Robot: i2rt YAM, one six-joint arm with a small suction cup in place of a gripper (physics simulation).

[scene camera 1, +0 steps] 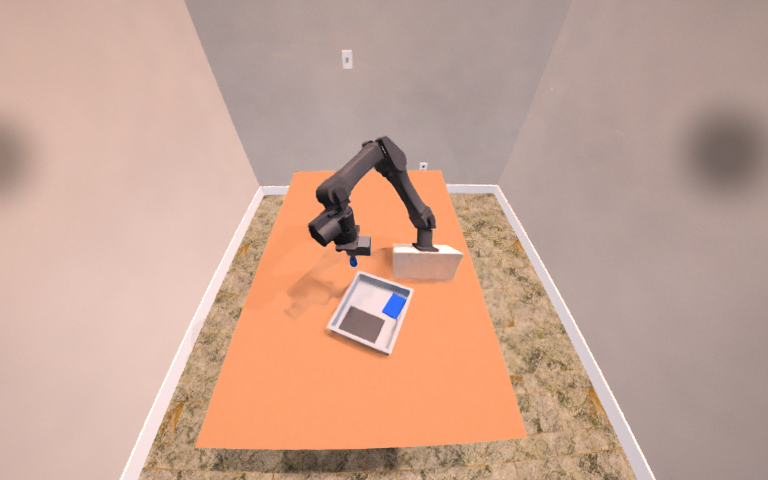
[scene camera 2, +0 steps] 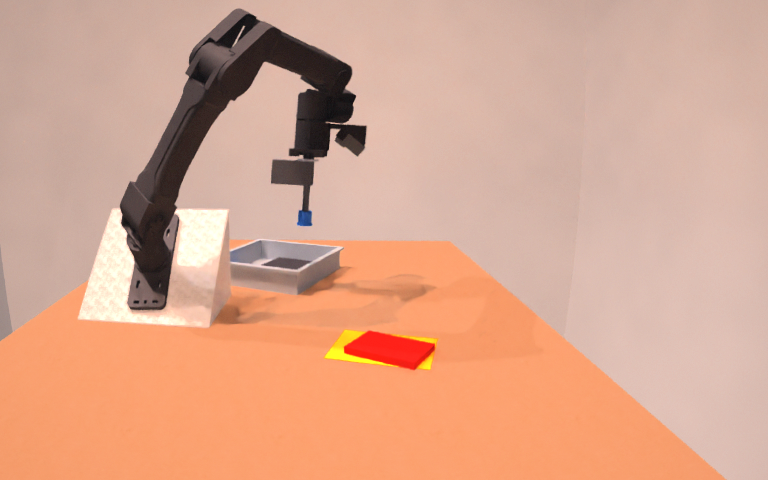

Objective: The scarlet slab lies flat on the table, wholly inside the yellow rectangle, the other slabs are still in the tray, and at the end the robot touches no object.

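Pixels of known places: hand, tool point: [scene camera 1: 353, 263] [scene camera 2: 304, 224]; arm's base, link origin: [scene camera 1: 424, 248] [scene camera 2: 154, 260].
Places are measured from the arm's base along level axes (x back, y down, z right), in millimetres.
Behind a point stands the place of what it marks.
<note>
The scarlet slab [scene camera 2: 387, 348] {x -397, y 76, z 199 mm} lies flat on the yellow rectangle [scene camera 2: 336, 352] {x -324, y 86, z 188 mm}, turned a little against it. Its corners come close to the rectangle's right, front and back edges; I cannot tell if it is wholly inside. Neither shows in scene camera 1, where the arm covers that area. The tray [scene camera 1: 362, 343] {x -239, y 79, z -343 mm} [scene camera 2: 263, 277] {x -188, y 59, z -116 mm} holds a dark grey slab [scene camera 1: 362, 324] {x -241, y 73, z -280 mm} [scene camera 2: 287, 263] {x -225, y 73, z -287 mm} and a blue slab [scene camera 1: 394, 305] {x -126, y 74, z -210 mm}, hidden in scene camera 2. My gripper [scene camera 1: 353, 262] [scene camera 2: 304, 219], a blue suction cup, hangs empty in the air, apart from the slabs and the tray.
The arm stands on a whitish slanted base block [scene camera 1: 425, 264] {x -9, y -13, z -90 mm} [scene camera 2: 201, 277] {x -95, y 21, z 28 mm} beside the tray. The orange table [scene camera 1: 362, 396] {x -235, y 86, z -497 mm} [scene camera 2: 254, 407] {x -223, y 86, z 352 mm} carries the block, the tray and the yellow rectangle. Grey and pinkish walls stand around the table.
</note>
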